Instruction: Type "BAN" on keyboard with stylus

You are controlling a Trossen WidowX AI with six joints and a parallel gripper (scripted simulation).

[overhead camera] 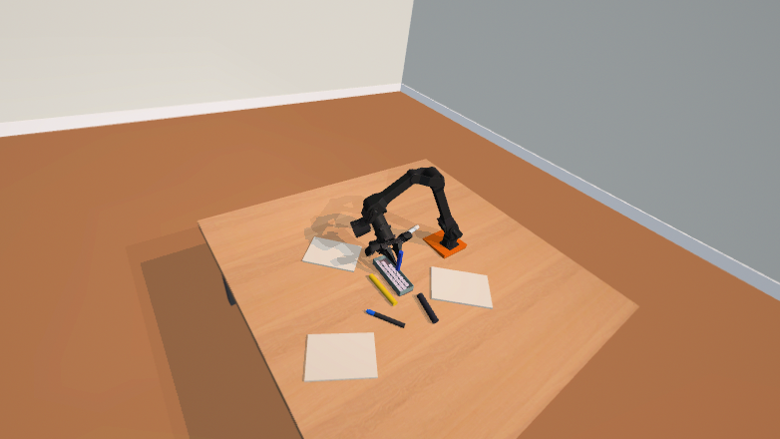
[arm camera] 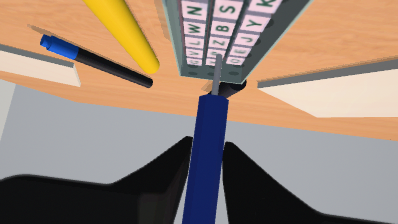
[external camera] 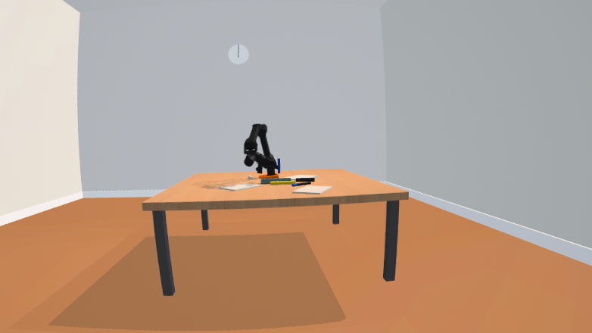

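Right now the yellow marker is 7 cm ahead of my gripper tip, 1 cm to the left of it and 8 cm below it. Round my gripper tip: stylus tip (5 cm below); stylus (2 cm below); black marker (17 cm to the left, 8 cm below).
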